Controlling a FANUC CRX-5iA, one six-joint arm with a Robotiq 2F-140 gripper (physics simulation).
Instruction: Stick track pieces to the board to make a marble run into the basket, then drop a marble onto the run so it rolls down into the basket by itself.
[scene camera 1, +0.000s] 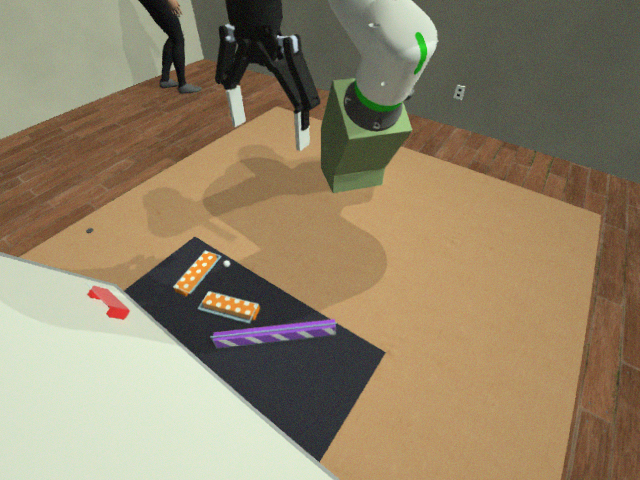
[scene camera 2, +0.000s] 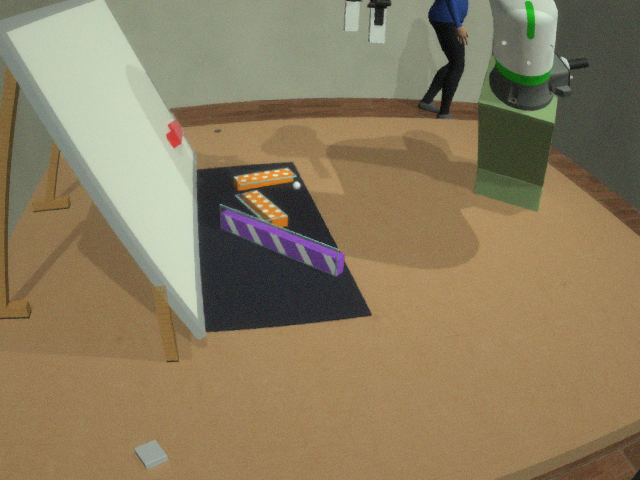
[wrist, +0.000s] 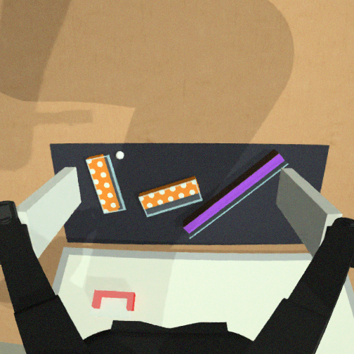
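Pixels of known places: gripper, fingertip midpoint: (scene camera 1: 269, 134) (scene camera 2: 362, 36); arm's base at its link origin: (scene camera 1: 372, 105) (scene camera 2: 521, 86).
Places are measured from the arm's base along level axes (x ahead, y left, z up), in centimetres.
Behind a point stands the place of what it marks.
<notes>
My gripper (scene camera 1: 269, 136) @(x 35.8, y 3.8, z 7.4 cm) (scene camera 2: 364, 36) @(x 35.8, y 3.8, z 7.4 cm) (wrist: 177, 185) is open and empty, high above the table. Two orange track pieces with white dots lie on the dark mat (scene camera 1: 284, 392) @(x 56.9, y 26.7, z -29.3 cm) (scene camera 2: 268, 294) @(x 52.0, y 30.5, z -29.3 cm) (wrist: 200, 160): one (scene camera 1: 196, 272) @(x 53.3, y -9.3, z -27.1 cm) (scene camera 2: 264, 178) @(x 52.8, y -8.1, z -27.1 cm) (wrist: 104, 185) beside the white marble (scene camera 1: 226, 263) @(x 46.2, y -6.9, z -27.8 cm) (scene camera 2: 296, 184) @(x 46.0, y -6.8, z -27.9 cm) (wrist: 120, 155), the other (scene camera 1: 230, 305) @(x 53.0, y 4.5, z -27.1 cm) (scene camera 2: 264, 207) @(x 52.6, y 5.5, z -27.1 cm) (wrist: 170, 195) in between it and the long purple striped track (scene camera 1: 273, 333) @(x 51.2, y 17.6, z -25.4 cm) (scene camera 2: 279, 240) @(x 50.0, y 18.5, z -26.7 cm) (wrist: 235, 192). The tilted white board (scene camera 1: 77, 387) @(x 77.6, y 19.7, z 0.4 cm) (scene camera 2: 103, 129) @(x 75.3, y 33.4, z -0.5 cm) (wrist: 225, 285) carries a red U-shaped piece (scene camera 1: 109, 302) (scene camera 2: 174, 133) @(x 70.9, y 0.1, z -13.2 cm) (wrist: 114, 294), possibly the basket.
Wooden legs (scene camera 2: 166, 330) @(x 65.7, y 46.6, z -23.9 cm) support the board. A small grey block (scene camera 2: 150, 453) @(x 66.6, y 64.6, z -28.4 cm) lies on the table (scene camera 1: 465, 310) @(x 15.9, y 43.2, z -29.6 cm) (scene camera 2: 413, 372) @(x 33.0, y 49.1, z -29.6 cm). The arm's green pedestal (scene camera 1: 367, 155) @(x 1.5, y 1.2, z -13.5 cm) (scene camera 2: 516, 149) @(x 0.1, y 1.4, z -14.2 cm) stands at the far side. A person (scene camera 1: 175, 46) (scene camera 2: 447, 56) stands beyond the table.
</notes>
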